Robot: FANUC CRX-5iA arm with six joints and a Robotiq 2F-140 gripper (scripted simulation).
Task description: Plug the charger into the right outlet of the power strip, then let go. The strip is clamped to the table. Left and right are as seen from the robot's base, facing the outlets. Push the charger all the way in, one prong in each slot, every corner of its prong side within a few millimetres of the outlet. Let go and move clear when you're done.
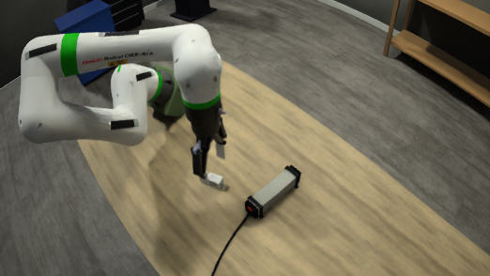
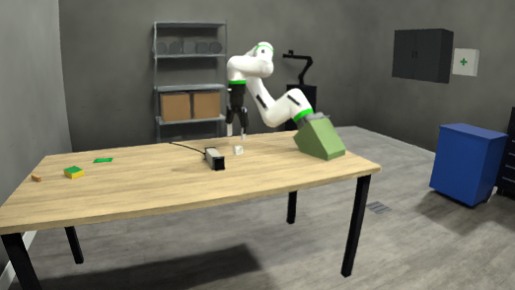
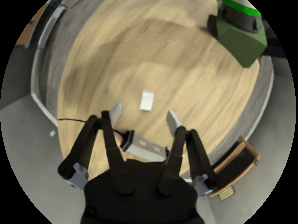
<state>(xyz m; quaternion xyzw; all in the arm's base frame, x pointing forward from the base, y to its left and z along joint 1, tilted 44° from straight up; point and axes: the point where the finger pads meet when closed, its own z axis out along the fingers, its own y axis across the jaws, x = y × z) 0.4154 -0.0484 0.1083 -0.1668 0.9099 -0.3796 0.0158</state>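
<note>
Now: hand 9 cm above the white charger and 1 cm past it. Also, from my hand: power strip 18 cm ahead, 9 cm to the left, 9 cm below; then yellow-green sponge 86 cm ahead, 10 cm below, 5 cm to the right; then flat green piece 71 cm ahead, 22 cm to the right, 11 cm below.
</note>
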